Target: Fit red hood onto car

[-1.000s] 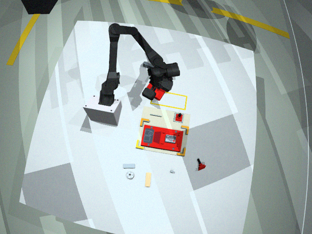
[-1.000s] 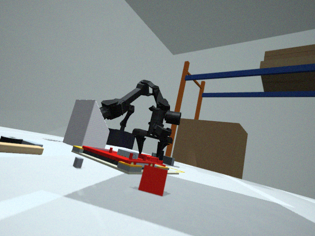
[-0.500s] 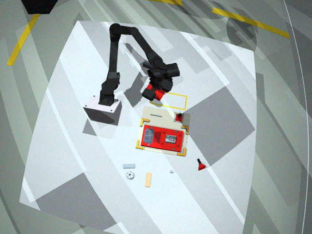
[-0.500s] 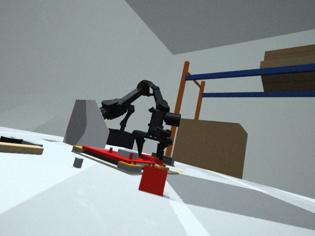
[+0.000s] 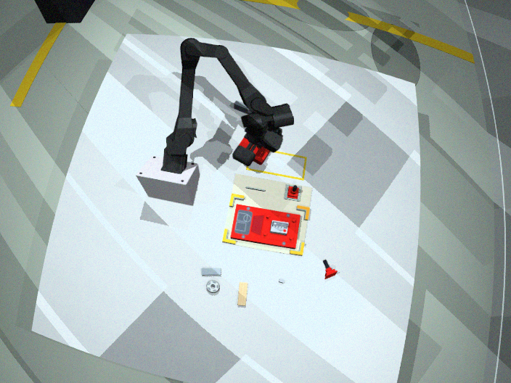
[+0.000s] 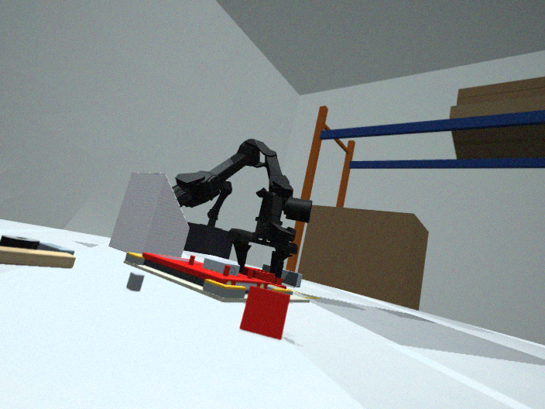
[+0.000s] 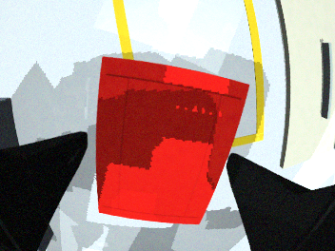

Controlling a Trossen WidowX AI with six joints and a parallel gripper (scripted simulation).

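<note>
My gripper tip is 12 cm short of the grey engine block, 25 cm to the left of it and 1 cm below it. From my gripper tip the other things lie so: red hood right at my gripper tip; then wooden block 5 cm ahead, 47 cm to the right.
</note>
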